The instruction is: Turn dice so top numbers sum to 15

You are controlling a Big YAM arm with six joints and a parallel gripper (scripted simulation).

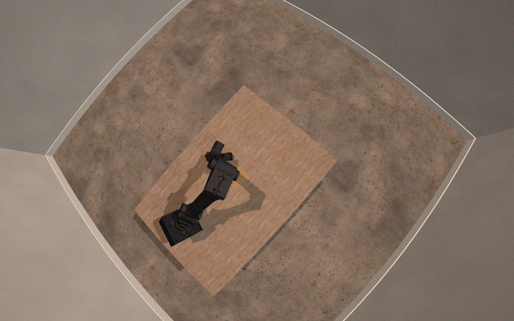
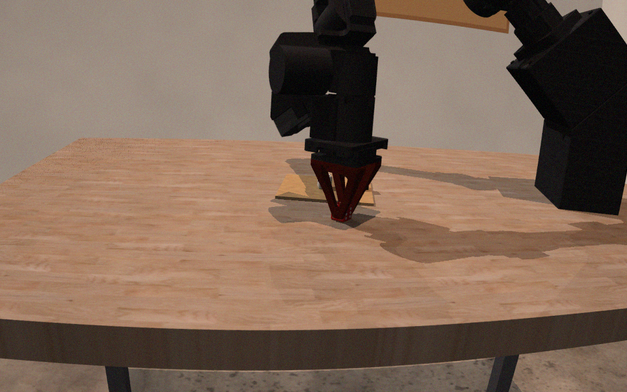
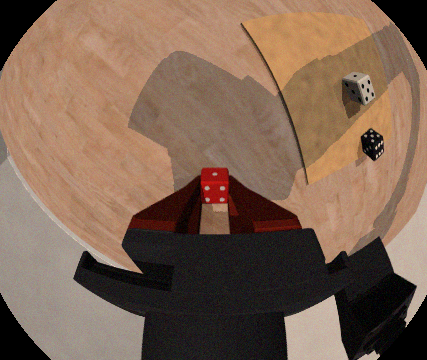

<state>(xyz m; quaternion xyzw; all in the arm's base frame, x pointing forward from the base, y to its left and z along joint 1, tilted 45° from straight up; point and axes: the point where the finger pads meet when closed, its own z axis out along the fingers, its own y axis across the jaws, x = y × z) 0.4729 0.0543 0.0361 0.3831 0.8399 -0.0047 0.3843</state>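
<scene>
My gripper is now right at the red die. From my hand the other things lie so: tan mat: 140 mm to the right, 40 mm behind, 10 mm below; then black die: 120 mm to the right, 100 mm behind; then white die: 140 mm to the right, 40 mm behind.
</scene>
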